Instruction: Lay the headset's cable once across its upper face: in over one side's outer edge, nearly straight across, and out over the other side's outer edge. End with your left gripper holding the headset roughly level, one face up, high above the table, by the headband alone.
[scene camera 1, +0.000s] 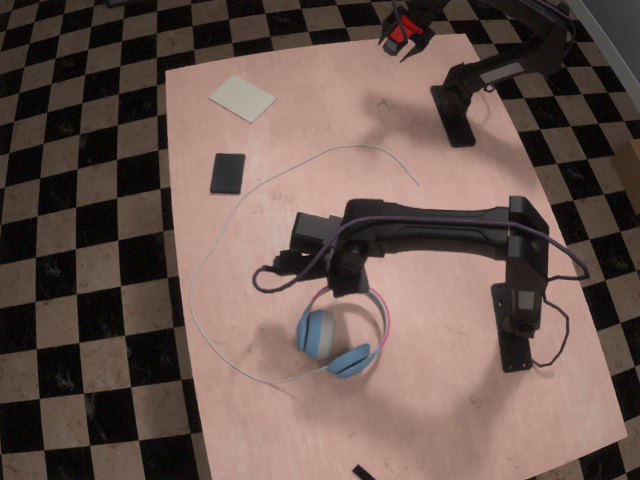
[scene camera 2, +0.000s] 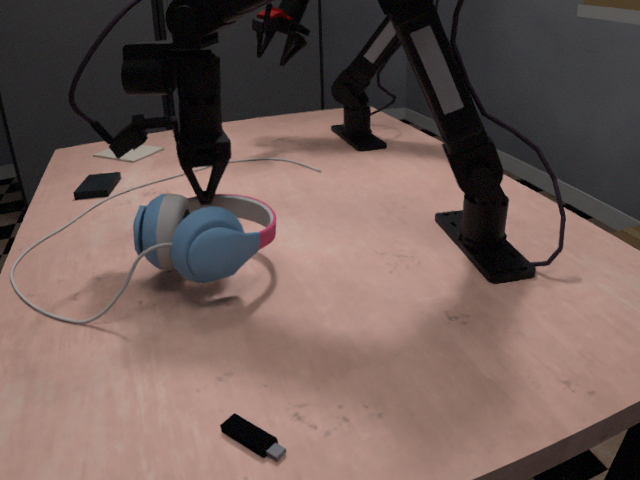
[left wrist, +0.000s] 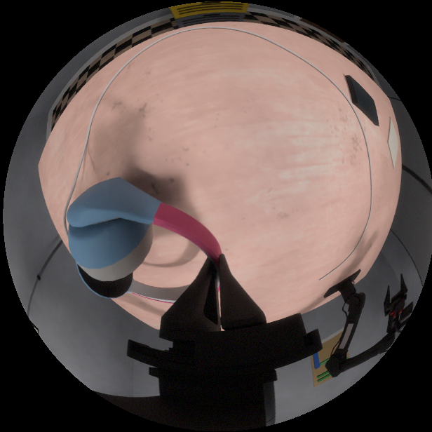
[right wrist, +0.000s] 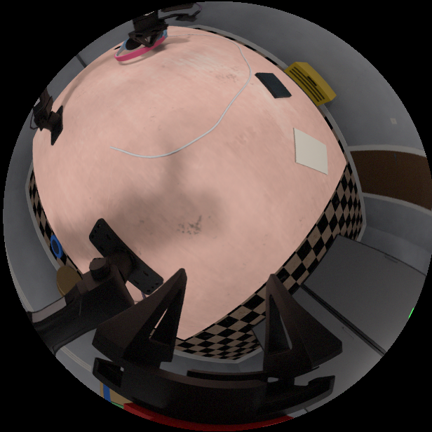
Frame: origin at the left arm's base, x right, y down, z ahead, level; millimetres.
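Where they show: left gripper, between the fingertips: (scene camera 1: 339, 284) (scene camera 2: 205, 203); right gripper, between the fingertips: (scene camera 2: 269, 61); left arm's base, origin of its link: (scene camera 1: 510, 326) (scene camera 2: 480, 245); right arm's base, origin of its link: (scene camera 1: 452, 115) (scene camera 2: 357, 138).
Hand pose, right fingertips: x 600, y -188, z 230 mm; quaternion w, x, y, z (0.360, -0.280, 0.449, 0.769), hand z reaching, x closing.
Each offset is from my right fingertips to the top centre of the thing. "*": to the spot under its first point. Level surfaces: height alone.
The headset's pink headband {* dz +61, dx -578, dy +120 mm} (scene camera 1: 387, 321) (scene camera 2: 268, 235) (left wrist: 186, 225) is pinched in my shut left gripper (scene camera 2: 205, 197) (left wrist: 217, 258); the fingertips are hidden in scene camera 1. The headset hangs low, slightly above the table, with its shadow below. Its near blue ear cup {dz +131, dx -652, dy +71 mm} (scene camera 1: 351, 360) (scene camera 2: 209, 245) and far blue-and-grey cup {dz +205, dx -594, dy +68 mm} (scene camera 1: 315, 335) (scene camera 2: 149, 229) hang beside each other. The thin white cable {* dz +273, dx -677, dy +167 mm} (scene camera 1: 279, 381) (scene camera 2: 82, 322) (right wrist: 150, 157) leaves the near cup and curves widely over the table, not across the headset. My right gripper (scene camera 1: 391, 52) (scene camera 2: 271, 59) (right wrist: 226, 277) is open and empty, high at the back.
A black box {dz +379, dx -201, dy +173 mm} (scene camera 1: 227, 173) (scene camera 2: 97, 186) (right wrist: 273, 85) and a cream sheet {dz +353, dx +29, dy +183 mm} (scene camera 1: 242, 99) (right wrist: 311, 151) lie beyond the cable loop. A black USB stick {dz +115, dx -881, dy +179 mm} (scene camera 1: 364, 472) (scene camera 2: 250, 435) lies near the front. The table {dy +187 mm} (scene camera 1: 413, 434) holds both arm bases.
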